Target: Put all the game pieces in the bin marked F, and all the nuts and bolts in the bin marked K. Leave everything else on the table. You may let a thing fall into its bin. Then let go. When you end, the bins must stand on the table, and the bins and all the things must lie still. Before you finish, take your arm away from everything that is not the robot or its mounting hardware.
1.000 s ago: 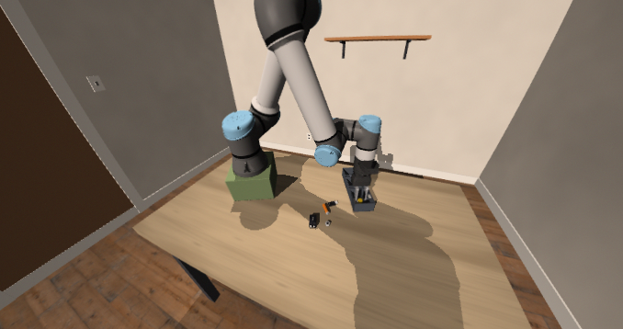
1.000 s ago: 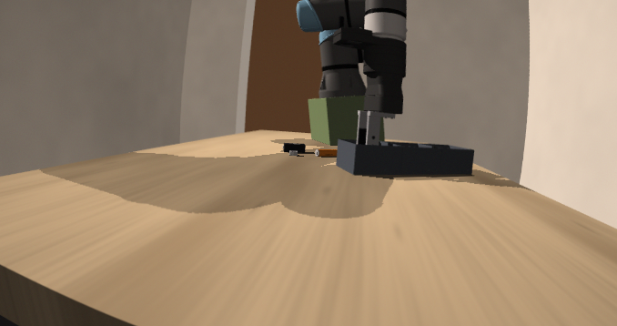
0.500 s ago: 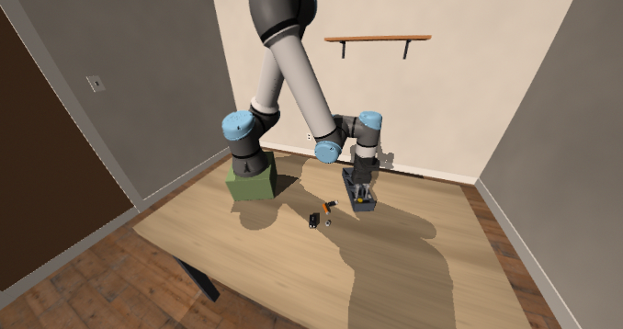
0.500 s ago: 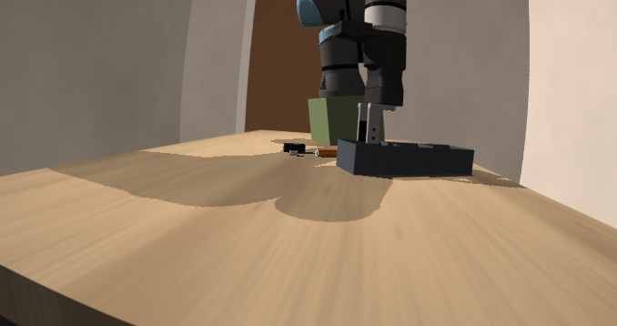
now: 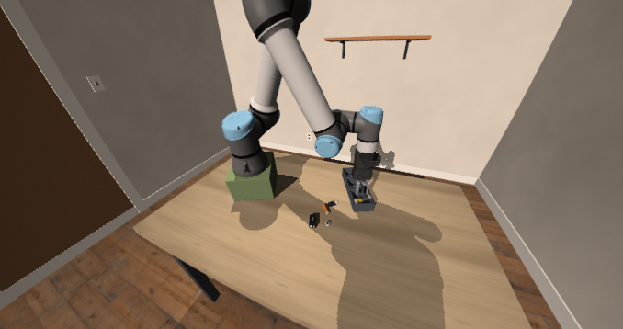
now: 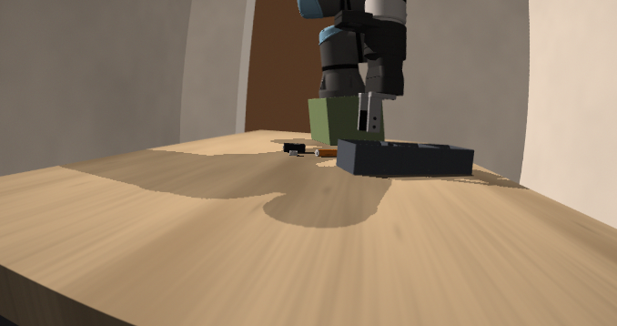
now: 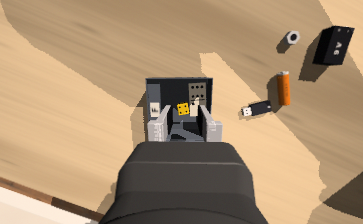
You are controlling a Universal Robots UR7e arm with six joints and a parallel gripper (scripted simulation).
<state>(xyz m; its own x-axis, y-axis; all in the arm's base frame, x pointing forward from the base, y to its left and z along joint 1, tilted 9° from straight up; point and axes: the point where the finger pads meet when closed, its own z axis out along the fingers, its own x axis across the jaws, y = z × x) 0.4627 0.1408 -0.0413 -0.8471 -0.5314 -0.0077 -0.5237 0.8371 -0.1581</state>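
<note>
The hex nut lies 80 mm behind my hand, 160 mm to the right of it and 80 mm below it. The rest, counted from my hand: white domino 10 mm behind, 20 mm to the right, 70 mm below; yellow die 70 mm below; dark bin row 40 mm behind, 80 mm to the left, 60 mm below.
</note>
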